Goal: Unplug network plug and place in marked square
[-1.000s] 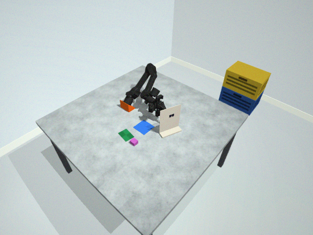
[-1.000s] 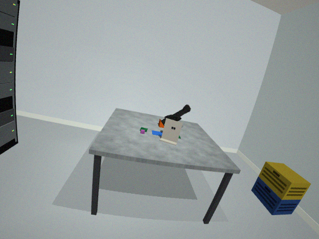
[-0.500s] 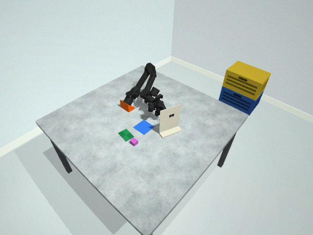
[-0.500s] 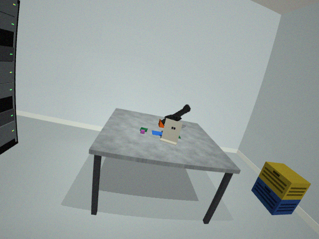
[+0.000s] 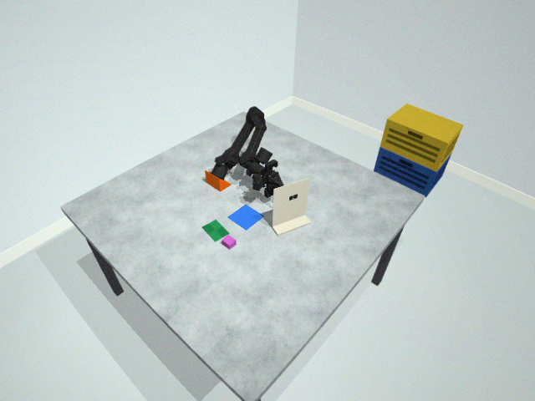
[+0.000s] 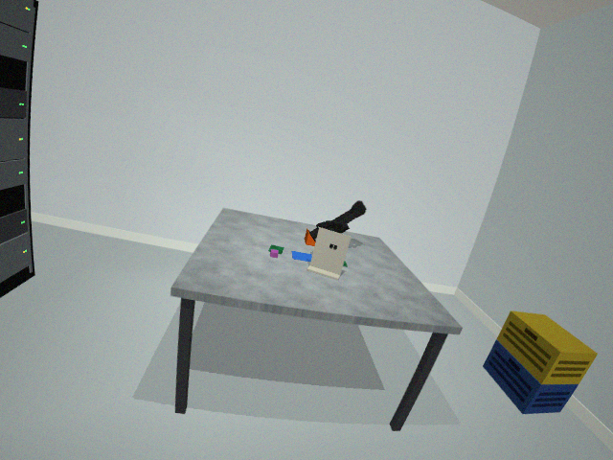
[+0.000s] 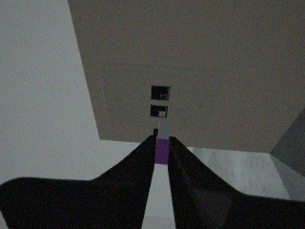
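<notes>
The blue marked square lies 12 cm behind my gripper tip, 13 cm to the right of it and 15 cm below it. Round my gripper tip: beige upright panel 7 cm ahead, 3 cm to the right, 5 cm below; network plug right at my gripper tip; thin grey tab 1 cm ahead.
</notes>
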